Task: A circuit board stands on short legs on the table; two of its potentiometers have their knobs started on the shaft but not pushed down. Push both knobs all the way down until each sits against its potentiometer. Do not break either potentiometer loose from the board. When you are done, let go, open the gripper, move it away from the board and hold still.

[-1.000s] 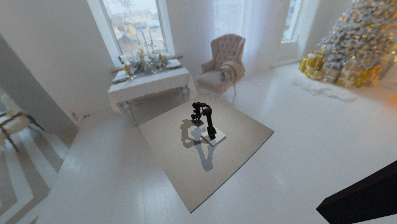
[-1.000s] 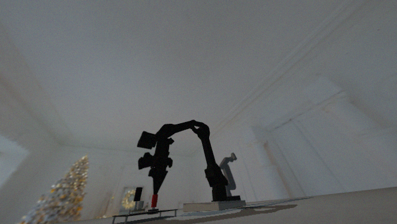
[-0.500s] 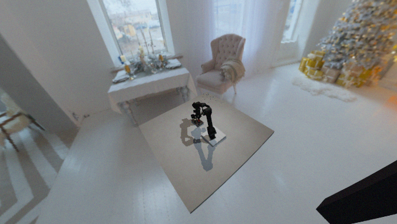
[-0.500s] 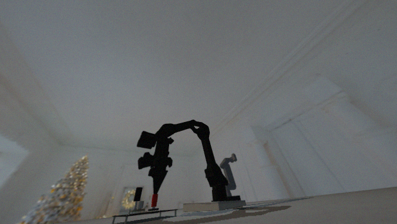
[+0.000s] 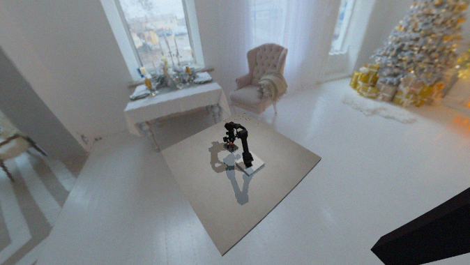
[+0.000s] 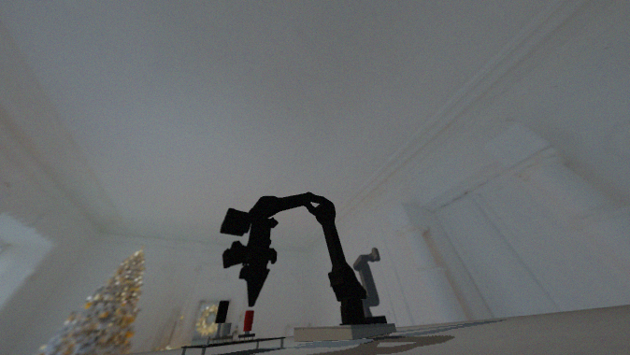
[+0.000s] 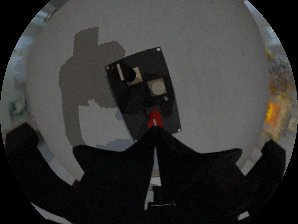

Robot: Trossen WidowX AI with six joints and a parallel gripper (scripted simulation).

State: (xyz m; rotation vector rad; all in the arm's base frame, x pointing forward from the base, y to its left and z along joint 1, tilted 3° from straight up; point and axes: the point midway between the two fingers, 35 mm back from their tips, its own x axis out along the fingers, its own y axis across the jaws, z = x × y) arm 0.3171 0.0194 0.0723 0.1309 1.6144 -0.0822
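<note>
Now: the red knob 2 cm below my gripper tip. The rest, counted from my gripper tip: black knob: 6 cm ahead, 3 cm to the left, 1 cm below.
</note>
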